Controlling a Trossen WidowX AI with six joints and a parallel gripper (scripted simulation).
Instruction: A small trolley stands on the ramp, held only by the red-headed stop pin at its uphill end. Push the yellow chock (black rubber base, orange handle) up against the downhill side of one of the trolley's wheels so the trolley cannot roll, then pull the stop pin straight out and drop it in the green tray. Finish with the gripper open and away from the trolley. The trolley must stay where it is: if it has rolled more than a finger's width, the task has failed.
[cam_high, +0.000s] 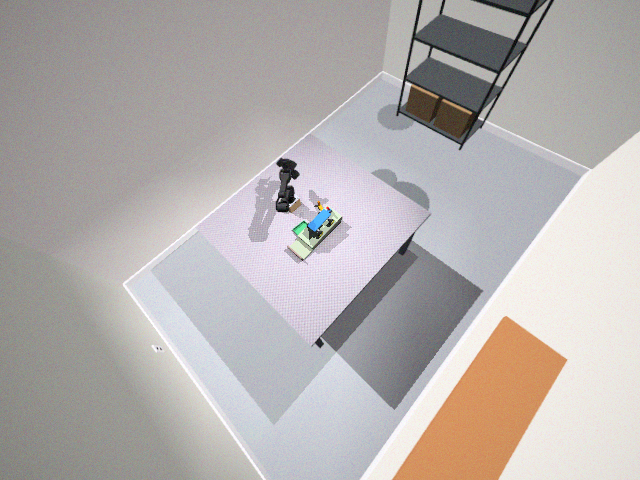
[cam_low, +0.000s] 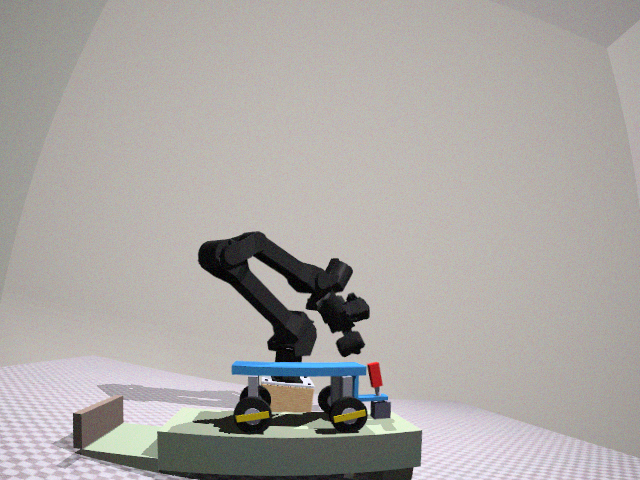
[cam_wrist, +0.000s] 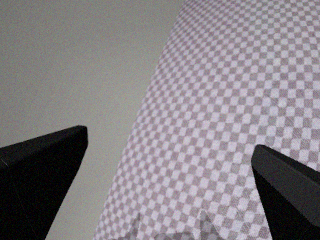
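My gripper tip is now 36 cm short of the yellow chock, 17 cm above it and 6 cm to the left of it. Also, from my gripper tip: green tray: 36 cm ahead, 30 cm to the right, 20 cm below; then red-headed stop pin: 48 cm ahead, 9 cm to the right, 6 cm below; then blue-decked trolley: 49 cm ahead, 20 cm to the right, 8 cm below.
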